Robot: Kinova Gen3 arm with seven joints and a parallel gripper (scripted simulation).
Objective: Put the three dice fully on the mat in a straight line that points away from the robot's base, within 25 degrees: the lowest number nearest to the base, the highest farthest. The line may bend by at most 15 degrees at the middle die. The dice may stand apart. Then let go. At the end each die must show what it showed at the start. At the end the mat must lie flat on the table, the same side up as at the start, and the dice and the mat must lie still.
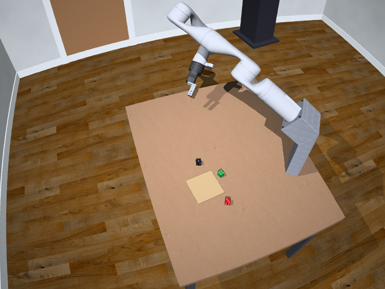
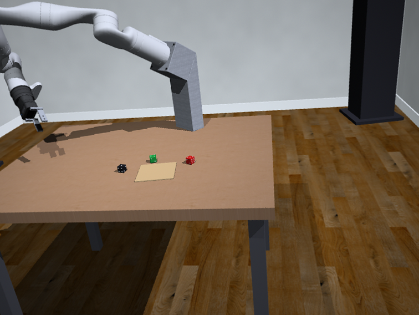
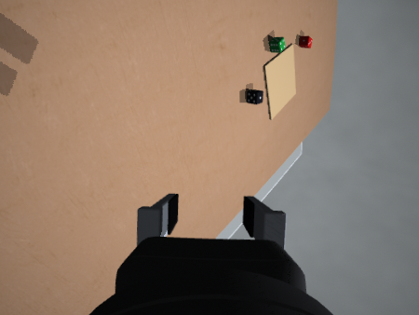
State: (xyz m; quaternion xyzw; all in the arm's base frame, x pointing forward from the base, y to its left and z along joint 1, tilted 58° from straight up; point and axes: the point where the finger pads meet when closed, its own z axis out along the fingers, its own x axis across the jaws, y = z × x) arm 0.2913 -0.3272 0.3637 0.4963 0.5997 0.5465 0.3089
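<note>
Now: hand 300 mm to the right of the black die, 180 mm above it and 120 mm short of it. From my hand the other things lie so: green die: 410 mm to the left, 180 mm below, 60 mm ahead; tan mat: 430 mm to the left, 190 mm below, 160 mm ahead; red die: 560 mm to the left, 180 mm below, 120 mm ahead.
</note>
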